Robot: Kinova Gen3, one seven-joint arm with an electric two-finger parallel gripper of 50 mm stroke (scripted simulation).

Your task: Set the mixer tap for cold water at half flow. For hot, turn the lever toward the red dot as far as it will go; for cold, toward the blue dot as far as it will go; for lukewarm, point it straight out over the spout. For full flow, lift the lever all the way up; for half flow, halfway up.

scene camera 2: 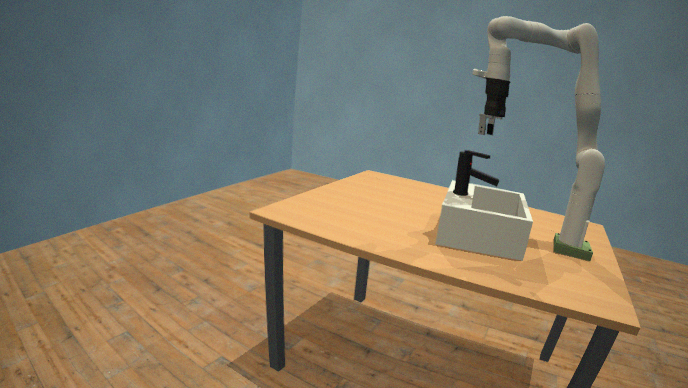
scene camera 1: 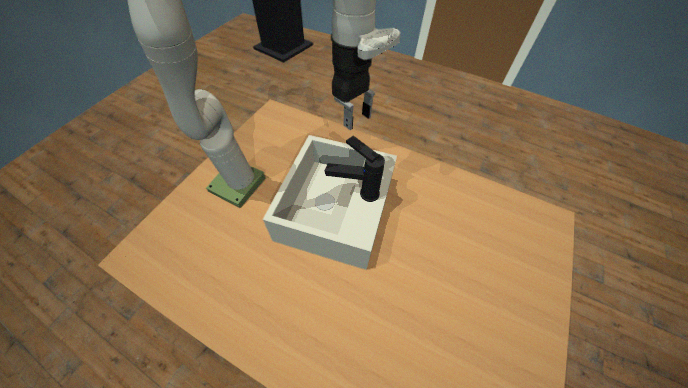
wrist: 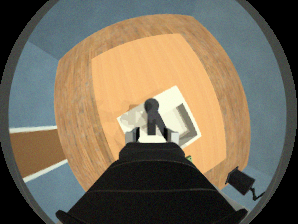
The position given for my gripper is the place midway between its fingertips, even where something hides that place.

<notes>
In view: my gripper [scene camera 1: 357, 121], a white basin [scene camera 1: 323, 215] and a black mixer tap [scene camera 1: 369, 192].
My gripper also shows in scene camera 2 [scene camera 2: 485, 134] and in the wrist view [wrist: 151, 132]. The white basin shows as well in scene camera 2 [scene camera 2: 502, 234] and in the wrist view [wrist: 179, 119]. The black mixer tap is seen too in scene camera 2 [scene camera 2: 464, 171].
</notes>
